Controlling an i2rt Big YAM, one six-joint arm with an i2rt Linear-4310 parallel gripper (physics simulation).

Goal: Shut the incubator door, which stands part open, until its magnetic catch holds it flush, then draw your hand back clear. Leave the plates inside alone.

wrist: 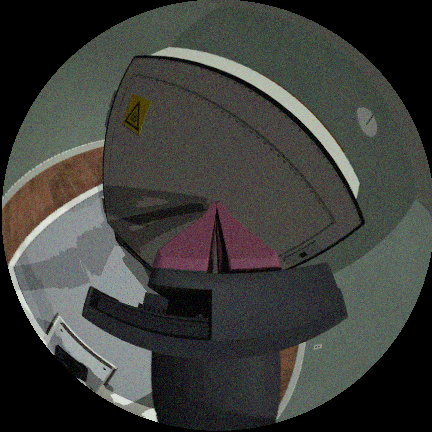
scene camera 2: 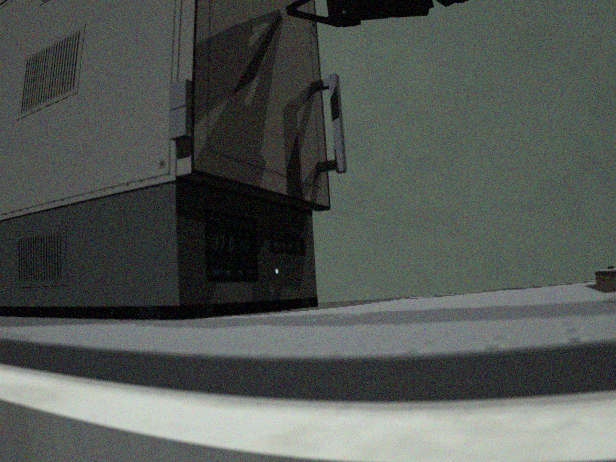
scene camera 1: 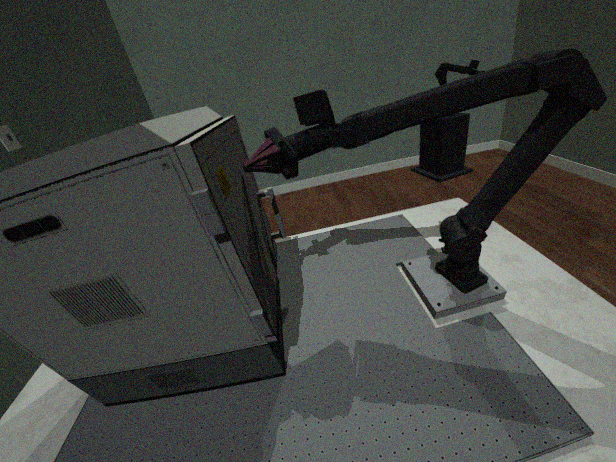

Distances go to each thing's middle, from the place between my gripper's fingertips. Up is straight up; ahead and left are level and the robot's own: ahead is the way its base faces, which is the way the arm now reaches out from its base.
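Labels:
My gripper is 90 mm above the incubator door [scene camera 2: 253, 82] and 50 mm to the right of it.

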